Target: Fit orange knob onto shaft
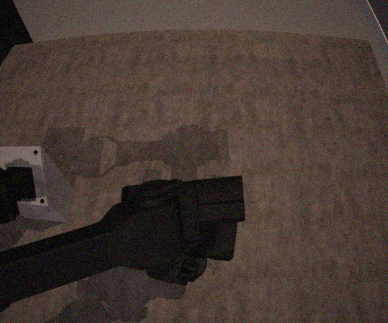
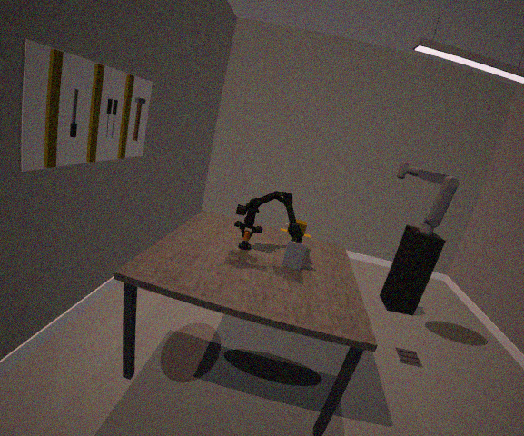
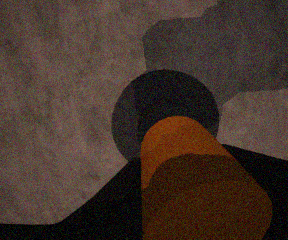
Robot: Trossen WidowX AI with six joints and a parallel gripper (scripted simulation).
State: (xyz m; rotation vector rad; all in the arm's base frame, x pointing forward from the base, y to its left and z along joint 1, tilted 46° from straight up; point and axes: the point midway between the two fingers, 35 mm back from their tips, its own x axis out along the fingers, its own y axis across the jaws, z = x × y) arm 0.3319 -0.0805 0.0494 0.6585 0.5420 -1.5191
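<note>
Now: the orange knob 3 cm above my gripper tip. From my gripper tip the other things lie so: D-shaft pedestal 4 cm below.
</note>
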